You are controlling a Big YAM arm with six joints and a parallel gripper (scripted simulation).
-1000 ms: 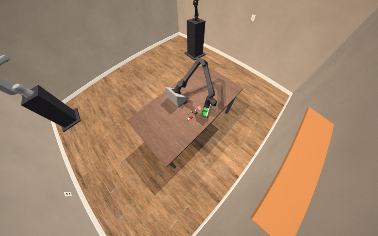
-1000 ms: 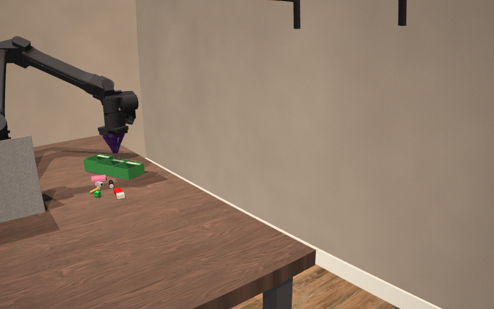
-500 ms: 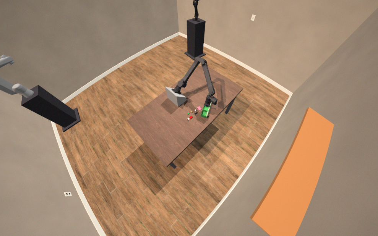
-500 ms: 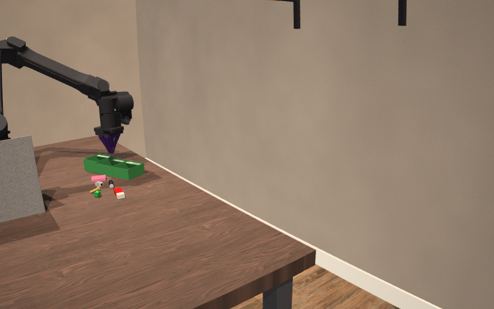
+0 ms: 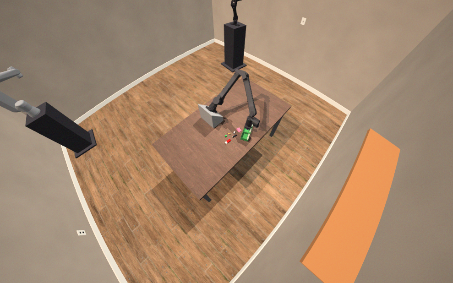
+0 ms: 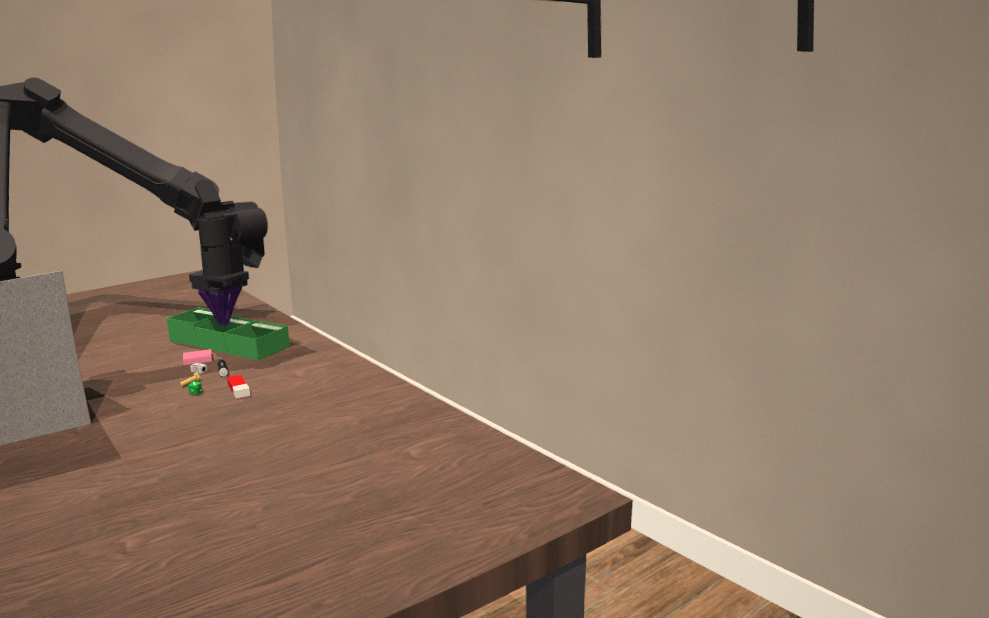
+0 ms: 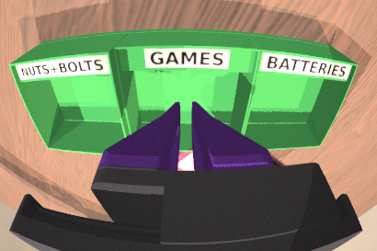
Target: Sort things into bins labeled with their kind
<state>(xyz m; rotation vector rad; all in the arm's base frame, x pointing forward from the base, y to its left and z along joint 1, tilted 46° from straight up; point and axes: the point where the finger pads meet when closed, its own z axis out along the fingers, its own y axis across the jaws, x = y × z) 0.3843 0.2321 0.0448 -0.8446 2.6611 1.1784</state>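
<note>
Right now my hand is 20 mm above the green three-part bin. Round my hand: black battery (150 mm to the right, 40 mm below, 40 mm behind); then pink pad (70 mm behind, 60 mm to the right, 40 mm below); then white piece (130 mm to the right, 70 mm behind, 40 mm below).
</note>
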